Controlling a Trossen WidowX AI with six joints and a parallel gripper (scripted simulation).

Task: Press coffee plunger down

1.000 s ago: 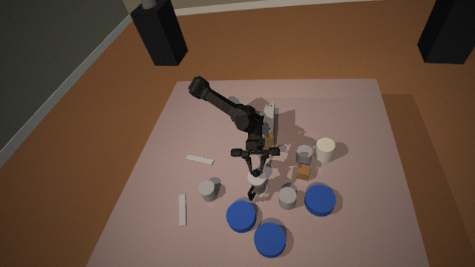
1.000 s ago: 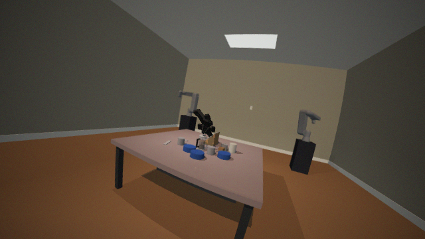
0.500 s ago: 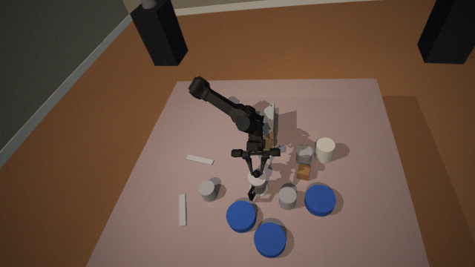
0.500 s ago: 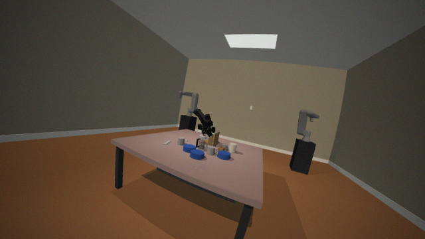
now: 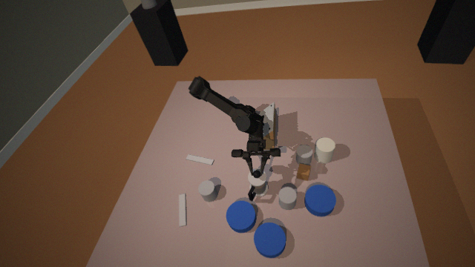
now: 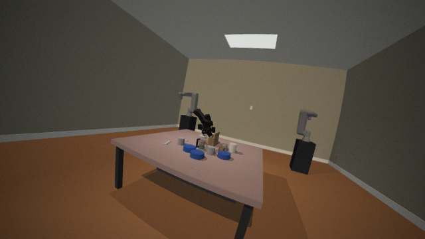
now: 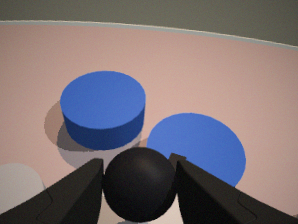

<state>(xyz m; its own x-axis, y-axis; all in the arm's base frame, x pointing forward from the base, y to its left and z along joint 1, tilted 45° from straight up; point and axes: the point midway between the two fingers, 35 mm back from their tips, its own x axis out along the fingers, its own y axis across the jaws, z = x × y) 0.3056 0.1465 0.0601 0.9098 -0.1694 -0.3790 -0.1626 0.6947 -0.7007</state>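
My gripper tip is 9 cm above the coffee press and 1 cm to the left of it. The rest, counted from my gripper tip: white cylinder 26 cm to the left, 25 cm behind, 13 cm below; brown cube 17 cm to the left, 15 cm below, 13 cm behind.
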